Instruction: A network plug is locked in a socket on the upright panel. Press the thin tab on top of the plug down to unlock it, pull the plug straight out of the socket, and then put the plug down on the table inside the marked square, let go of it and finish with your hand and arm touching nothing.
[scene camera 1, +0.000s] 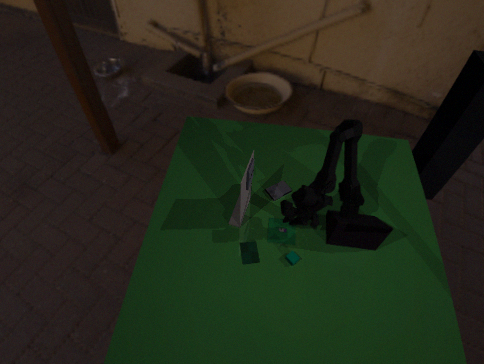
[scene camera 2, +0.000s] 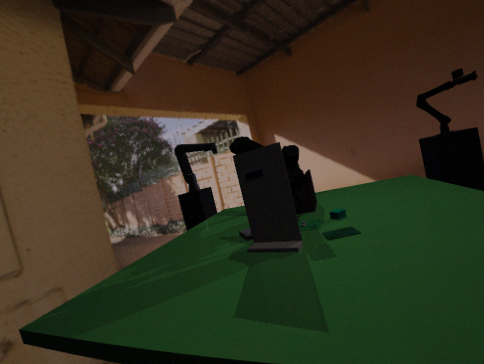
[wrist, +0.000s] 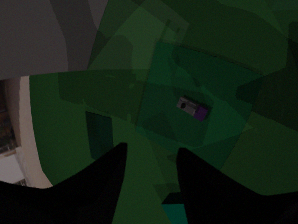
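You'd find my gripper at (scene camera 1: 286, 223), and it's there in the wrist view too (wrist: 152, 151). I can also see an upright panel (scene camera 2: 262, 175).
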